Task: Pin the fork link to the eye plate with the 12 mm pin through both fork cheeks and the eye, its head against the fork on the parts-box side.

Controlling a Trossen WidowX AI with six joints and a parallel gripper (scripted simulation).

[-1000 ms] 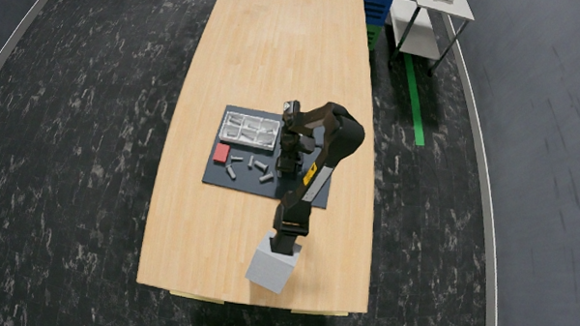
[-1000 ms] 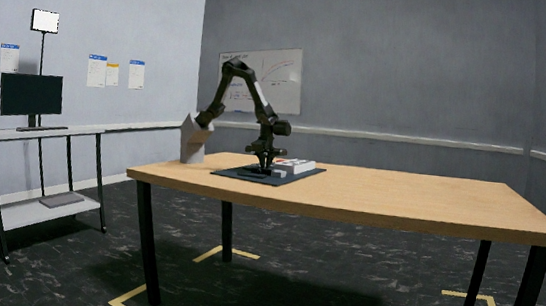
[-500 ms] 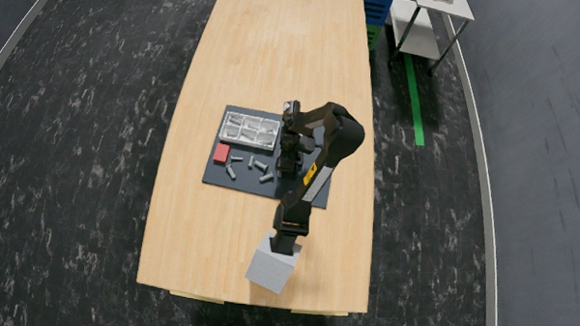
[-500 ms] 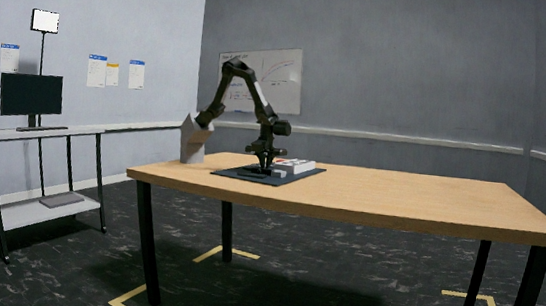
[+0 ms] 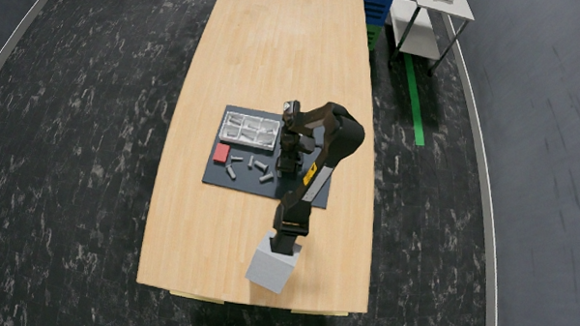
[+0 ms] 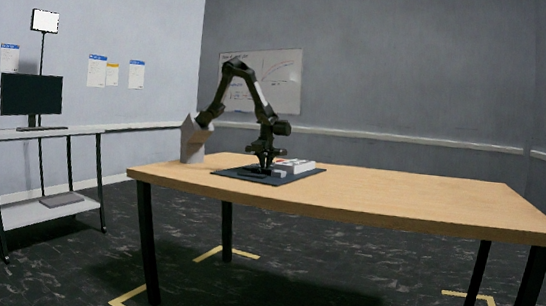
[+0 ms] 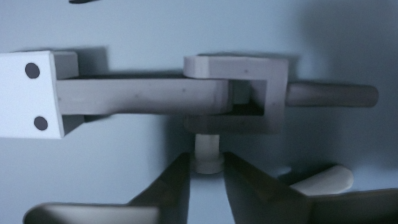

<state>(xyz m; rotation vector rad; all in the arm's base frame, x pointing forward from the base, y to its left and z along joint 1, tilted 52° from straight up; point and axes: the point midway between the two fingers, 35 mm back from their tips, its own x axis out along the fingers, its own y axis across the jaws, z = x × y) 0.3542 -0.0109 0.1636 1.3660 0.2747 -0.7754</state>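
Right now my hand is 40 mm to the left of the eye plate and 30 mm above it. The rest, counted from my hand: long dark bar: 120 mm to the right, 40 mm below; pin: 60 mm behind, 40 mm to the left, 30 mm below; dark mat: 60 mm to the left, 50 mm below, 20 mm ahead.
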